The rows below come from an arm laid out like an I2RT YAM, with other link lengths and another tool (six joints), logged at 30 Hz.
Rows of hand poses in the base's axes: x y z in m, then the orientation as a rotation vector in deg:
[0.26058 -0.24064 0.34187 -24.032 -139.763 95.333]
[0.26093 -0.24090 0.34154 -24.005 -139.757 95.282]
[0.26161 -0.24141 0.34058 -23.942 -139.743 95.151]
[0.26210 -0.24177 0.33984 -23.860 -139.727 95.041]
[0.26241 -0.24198 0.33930 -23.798 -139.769 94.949]
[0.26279 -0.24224 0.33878 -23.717 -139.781 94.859]
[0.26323 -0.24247 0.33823 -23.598 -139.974 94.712]
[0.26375 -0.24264 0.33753 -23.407 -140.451 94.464]
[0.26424 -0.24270 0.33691 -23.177 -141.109 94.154]
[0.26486 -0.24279 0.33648 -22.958 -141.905 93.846]
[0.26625 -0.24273 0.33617 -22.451 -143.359 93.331]
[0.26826 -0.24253 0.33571 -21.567 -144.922 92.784]
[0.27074 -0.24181 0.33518 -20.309 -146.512 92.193]
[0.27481 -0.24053 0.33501 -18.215 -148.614 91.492]
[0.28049 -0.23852 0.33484 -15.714 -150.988 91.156]
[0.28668 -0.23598 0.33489 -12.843 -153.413 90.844]
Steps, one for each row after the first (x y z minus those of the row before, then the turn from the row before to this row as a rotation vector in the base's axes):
[0.00035 -0.00026 -0.00033 0.032 0.034 -0.008]
[0.00068 -0.00051 -0.00096 0.082 0.084 -0.023]
[0.00049 -0.00036 -0.00074 0.070 0.088 -0.008]
[0.00031 -0.00021 -0.00054 0.073 0.032 0.019]
[0.00038 -0.00026 -0.00052 0.065 0.061 0.013]
[0.00044 -0.00023 -0.00055 0.151 -0.027 0.106]
[0.00052 -0.00017 -0.00070 0.293 -0.155 0.254]
[0.00049 -0.00006 -0.00062 0.380 -0.243 0.347]
[0.00062 -0.00009 -0.00043 0.411 -0.347 0.415]
[0.00139 0.00006 -0.00031 0.722 -0.607 0.827]
[0.00201 0.00020 -0.00046 0.782 -0.512 1.058]
[0.00248 0.00072 -0.00053 0.825 -0.364 1.243]
[0.00407 0.00128 -0.00017 1.044 -0.355 1.885]
[0.00568 0.00201 -0.00017 0.886 -0.563 2.335]
[0.00619 0.00254 0.00005 0.871 -0.523 2.555]

